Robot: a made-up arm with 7 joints. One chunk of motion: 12 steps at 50 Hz.
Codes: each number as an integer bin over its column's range. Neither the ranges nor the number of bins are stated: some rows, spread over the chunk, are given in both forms.
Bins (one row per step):
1: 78 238 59 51 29 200 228
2: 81 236 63 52 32 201 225
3: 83 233 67 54 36 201 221
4: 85 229 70 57 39 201 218
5: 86 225 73 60 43 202 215
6: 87 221 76 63 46 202 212
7: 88 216 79 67 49 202 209
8: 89 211 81 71 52 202 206
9: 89 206 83 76 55 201 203
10: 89 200 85 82 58 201 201
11: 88 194 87 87 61 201 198
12: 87 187 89 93 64 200 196
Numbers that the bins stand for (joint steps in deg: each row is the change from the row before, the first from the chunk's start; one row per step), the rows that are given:
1: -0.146 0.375 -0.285 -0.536 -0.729 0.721 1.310
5: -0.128 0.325 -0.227 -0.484 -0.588 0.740 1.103
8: -0.121 0.271 -0.193 -0.421 -0.498 0.740 0.960
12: -0.126 0.179 -0.160 -0.294 -0.377 0.721 0.801
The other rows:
2: -0.139 0.367 -0.268 -0.530 -0.699 0.731 1.262
3: -0.134 0.355 -0.251 -0.519 -0.659 0.731 1.199
4: -0.130 0.340 -0.239 -0.501 -0.628 0.731 1.151
6: -0.126 0.309 -0.214 -0.467 -0.558 0.740 1.055
7: -0.123 0.290 -0.202 -0.444 -0.528 0.740 1.008
9: -0.121 0.252 -0.185 -0.392 -0.468 0.731 0.912
10: -0.121 0.229 -0.177 -0.357 -0.438 0.731 0.880
11: -0.123 0.206 -0.168 -0.328 -0.408 0.731 0.832

